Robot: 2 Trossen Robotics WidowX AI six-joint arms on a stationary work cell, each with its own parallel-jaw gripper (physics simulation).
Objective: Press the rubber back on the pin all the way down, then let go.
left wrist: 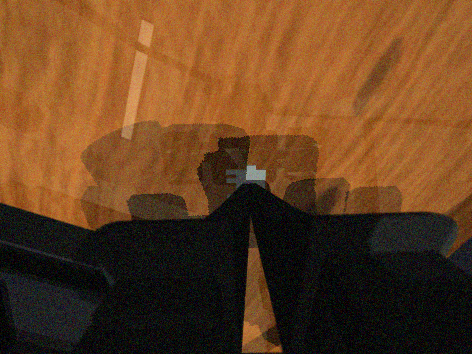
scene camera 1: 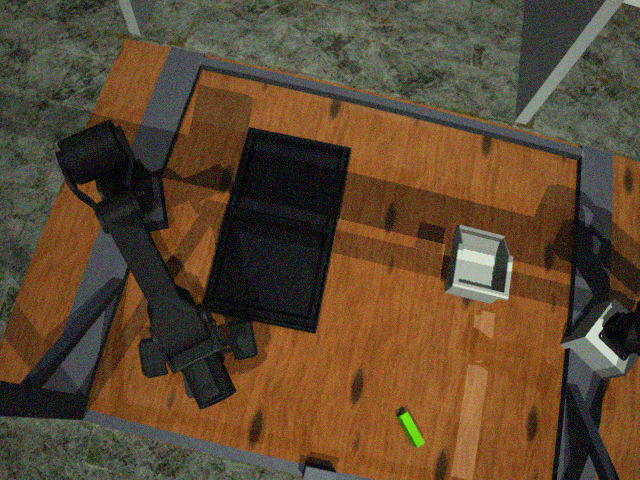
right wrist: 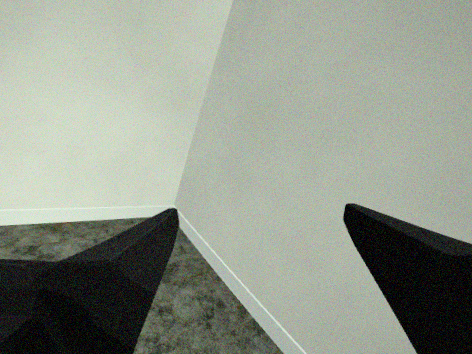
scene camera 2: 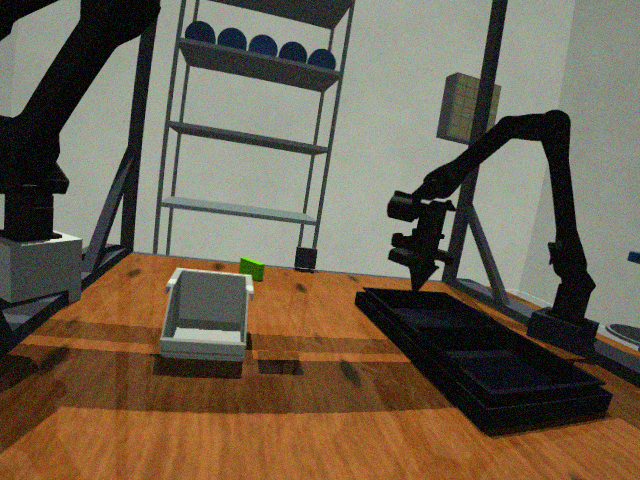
Labels:
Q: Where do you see a black two-compartment tray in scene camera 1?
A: At 271, 262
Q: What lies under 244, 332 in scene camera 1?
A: The left gripper.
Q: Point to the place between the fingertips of the left gripper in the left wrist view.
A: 248, 190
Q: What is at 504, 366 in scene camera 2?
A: A black two-compartment tray.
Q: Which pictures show the left gripper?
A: The left wrist view, scene camera 1 and scene camera 2 only.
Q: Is the right gripper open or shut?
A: Open.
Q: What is the right gripper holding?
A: Nothing.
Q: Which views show the right gripper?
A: The right wrist view only.

